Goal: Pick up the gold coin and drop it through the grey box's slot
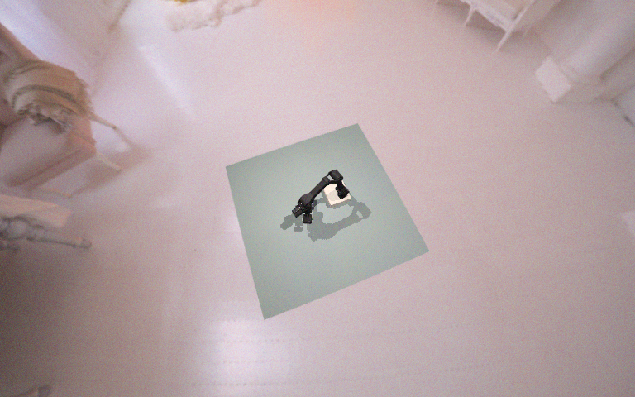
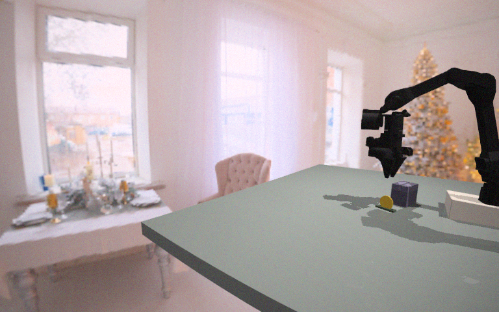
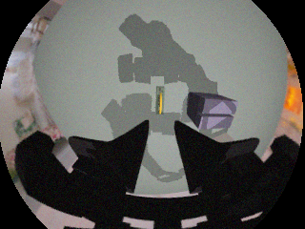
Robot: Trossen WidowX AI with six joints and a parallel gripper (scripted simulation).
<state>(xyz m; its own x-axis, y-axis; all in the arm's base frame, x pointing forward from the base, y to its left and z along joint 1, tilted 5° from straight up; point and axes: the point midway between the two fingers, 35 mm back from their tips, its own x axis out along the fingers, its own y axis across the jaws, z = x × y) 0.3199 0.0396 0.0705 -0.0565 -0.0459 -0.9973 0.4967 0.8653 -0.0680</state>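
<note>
The gold coin lies 90 mm below my gripper tip.
</note>
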